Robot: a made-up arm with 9 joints. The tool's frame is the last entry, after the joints.
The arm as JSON. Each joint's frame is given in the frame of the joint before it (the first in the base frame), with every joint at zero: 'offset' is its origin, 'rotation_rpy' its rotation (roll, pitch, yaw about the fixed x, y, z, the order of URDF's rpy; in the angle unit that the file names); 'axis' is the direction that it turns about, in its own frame. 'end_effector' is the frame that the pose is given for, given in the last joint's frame.
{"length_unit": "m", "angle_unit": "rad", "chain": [
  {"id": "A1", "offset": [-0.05, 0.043, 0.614], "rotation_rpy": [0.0, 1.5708, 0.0], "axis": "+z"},
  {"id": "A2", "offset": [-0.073, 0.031, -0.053], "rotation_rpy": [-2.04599, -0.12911, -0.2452], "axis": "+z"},
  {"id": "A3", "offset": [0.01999, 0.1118, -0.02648], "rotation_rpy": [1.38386, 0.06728, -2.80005], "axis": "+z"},
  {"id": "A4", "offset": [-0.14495, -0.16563, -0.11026], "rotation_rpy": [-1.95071, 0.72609, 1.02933], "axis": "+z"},
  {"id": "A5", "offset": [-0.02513, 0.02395, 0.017], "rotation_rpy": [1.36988, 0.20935, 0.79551], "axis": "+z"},
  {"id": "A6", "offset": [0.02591, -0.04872, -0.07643], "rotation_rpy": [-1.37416, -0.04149, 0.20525], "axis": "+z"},
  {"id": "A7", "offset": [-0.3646, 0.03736, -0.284], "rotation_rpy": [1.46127, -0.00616, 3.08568], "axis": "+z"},
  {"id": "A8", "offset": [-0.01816, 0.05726, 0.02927], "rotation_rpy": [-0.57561, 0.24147, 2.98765], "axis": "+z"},
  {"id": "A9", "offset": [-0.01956, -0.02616, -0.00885], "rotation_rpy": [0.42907, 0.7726, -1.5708], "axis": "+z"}
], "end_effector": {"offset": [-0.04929, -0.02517, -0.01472], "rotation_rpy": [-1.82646, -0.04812, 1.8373]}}
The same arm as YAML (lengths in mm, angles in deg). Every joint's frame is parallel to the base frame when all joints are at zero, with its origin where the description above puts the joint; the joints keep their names.
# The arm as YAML. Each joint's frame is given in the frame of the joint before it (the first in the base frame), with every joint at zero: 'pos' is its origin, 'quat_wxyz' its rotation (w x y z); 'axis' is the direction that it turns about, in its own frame. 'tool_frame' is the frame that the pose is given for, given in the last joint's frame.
length_unit: mm
angle_unit: deg
joints:
  - joint: A1
    pos: [-50.0, 43.0, 614.0]
    quat_wxyz: [1.0, 0.0, 0.0, 0.0]
    axis: "+x"
  - joint: A2
    pos: [-53.0, 31.0, 73.0]
    quat_wxyz: [1.0, 0.0, 0.0, 0.0]
    axis: [-0.453703, 0.848306, -0.273002]
  - joint: A3
    pos: [-84.0, -80.0, -12.0]
    quat_wxyz: [1.0, 0.0, 0.0, 0.0]
    axis: [-0.940722, -0.195305, 0.277306]
  - joint: A4
    pos: [119.0, -179.0, -120.0]
    quat_wxyz: [1.0, 0.0, 0.0, 0.0]
    axis: "-z"
  - joint: A5
    pos: [7.0, -34.0, -17.0]
    quat_wxyz: [1.0, 0.0, 0.0, 0.0]
    axis: [-0.170505, 0.965828, -0.195206]
  - joint: A6
    pos: [26.0, -61.0, 67.0]
    quat_wxyz: [1.0, 0.0, 0.0, 0.0]
    axis: "-z"
  - joint: A7
    pos: [-348.0, -115.0, 284.0]
    quat_wxyz: [1.0, 0.0, 0.0, 0.0]
    axis: [0.268608, -0.957028, -0.109303]
  - joint: A8
    pos: [24.0, -17.0, -60.0]
    quat_wxyz: [1.0, 0.0, 0.0, 0.0]
    axis: [0.502003, -0.757805, 0.416803]
  - joint: A9
    pos: [-18.0, -14.0, -25.0]
    quat_wxyz: [1.0, 0.0, 0.0, 0.0]
    axis: [0.048099, -0.966376, -0.252594]
tool_frame:
  pos: [-12.0, 0.0, 56.0]
  quat_wxyz: [1.0, 0.0, 0.0, 0.000002]

